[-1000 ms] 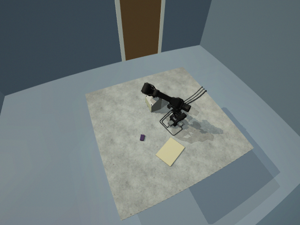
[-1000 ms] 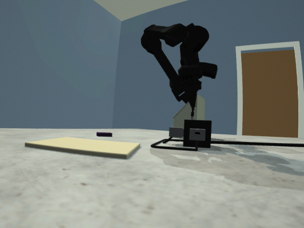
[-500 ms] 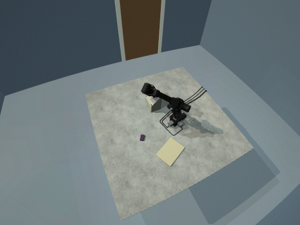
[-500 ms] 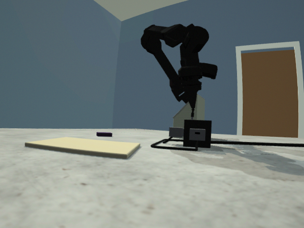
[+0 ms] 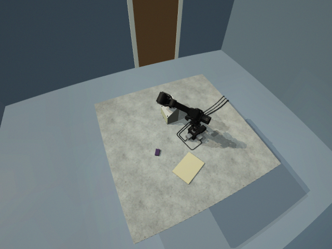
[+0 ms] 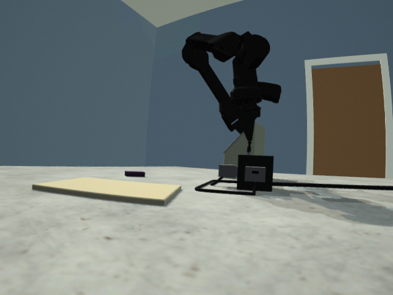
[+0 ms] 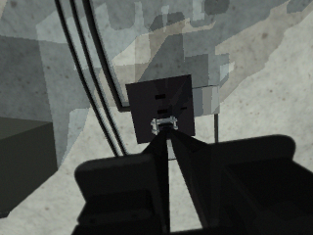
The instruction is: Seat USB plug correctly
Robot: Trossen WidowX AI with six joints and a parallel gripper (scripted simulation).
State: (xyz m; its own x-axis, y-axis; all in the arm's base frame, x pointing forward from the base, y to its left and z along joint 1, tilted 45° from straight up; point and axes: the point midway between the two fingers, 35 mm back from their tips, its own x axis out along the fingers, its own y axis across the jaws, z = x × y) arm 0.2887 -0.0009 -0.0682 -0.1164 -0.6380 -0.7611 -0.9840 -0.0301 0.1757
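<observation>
The USB plug is 2 cm below my gripper tip. Round my gripper tip: purple block: 1 cm behind, 34 cm to the right, 10 cm below; cream flat pad: 22 cm ahead, 19 cm to the right, 11 cm below.
</observation>
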